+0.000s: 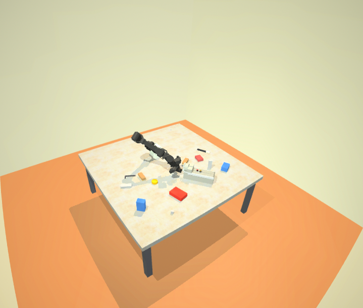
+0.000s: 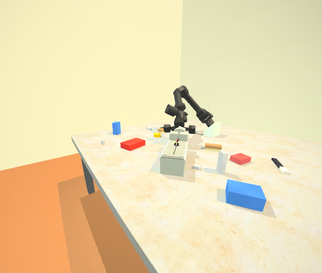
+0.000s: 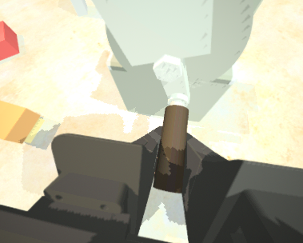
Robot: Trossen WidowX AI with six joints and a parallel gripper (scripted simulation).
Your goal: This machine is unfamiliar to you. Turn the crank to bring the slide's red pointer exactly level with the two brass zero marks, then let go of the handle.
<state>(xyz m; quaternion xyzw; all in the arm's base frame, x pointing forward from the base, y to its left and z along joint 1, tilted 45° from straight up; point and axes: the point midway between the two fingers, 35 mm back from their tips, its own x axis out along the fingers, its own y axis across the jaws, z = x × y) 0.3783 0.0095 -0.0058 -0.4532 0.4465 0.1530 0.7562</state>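
My gripper tip is 4 cm below the crank. The rest, counted from my gripper tip: brown crank handle (1 cm behind, 1 cm to the right, 3 cm above); red pointer (10 cm ahead, 9 cm to the left, 5 cm above); yellow disc (4 cm behind, 25 cm to the right, 3 cm below).
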